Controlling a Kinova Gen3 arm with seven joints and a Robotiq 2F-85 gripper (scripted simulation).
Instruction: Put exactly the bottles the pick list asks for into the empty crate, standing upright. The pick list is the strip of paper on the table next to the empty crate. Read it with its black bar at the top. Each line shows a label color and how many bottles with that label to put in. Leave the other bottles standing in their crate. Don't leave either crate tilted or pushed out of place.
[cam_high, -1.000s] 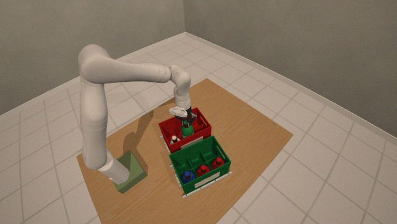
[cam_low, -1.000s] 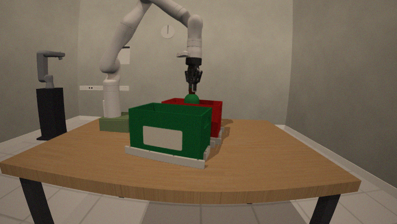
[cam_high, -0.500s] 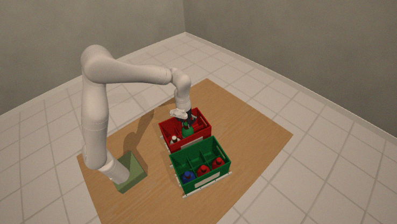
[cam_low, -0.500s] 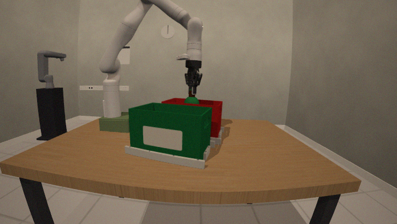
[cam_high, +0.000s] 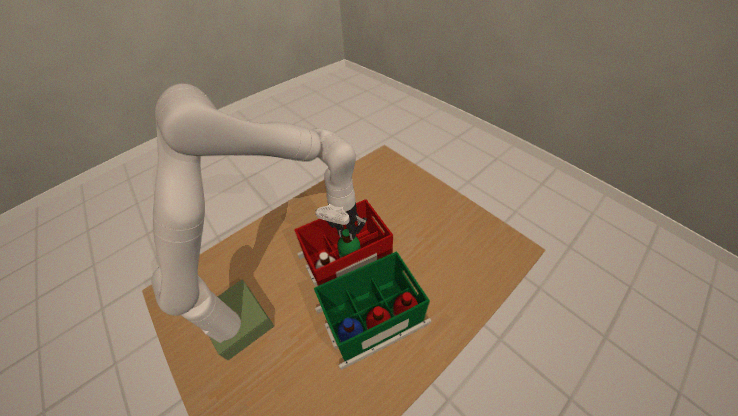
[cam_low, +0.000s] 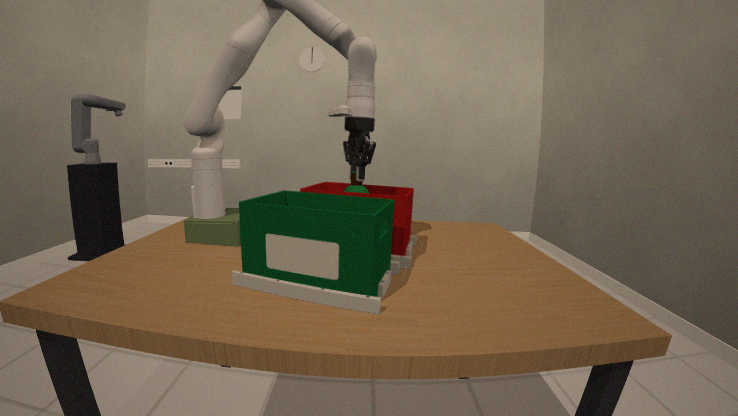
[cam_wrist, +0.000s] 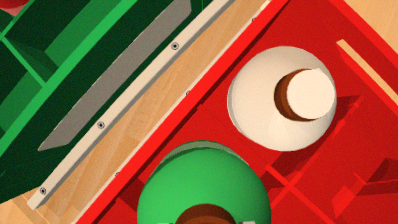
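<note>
Now: hand 70 mm above the green-label bottle. From my hand the other things lie so: green crate (100 mm behind, 170 mm to the right, 140 mm below); then red crate (20 mm ahead, 40 mm to the left, 140 mm below); then white-labelled bottle (80 mm behind, 30 mm to the left, 130 mm below).
</note>
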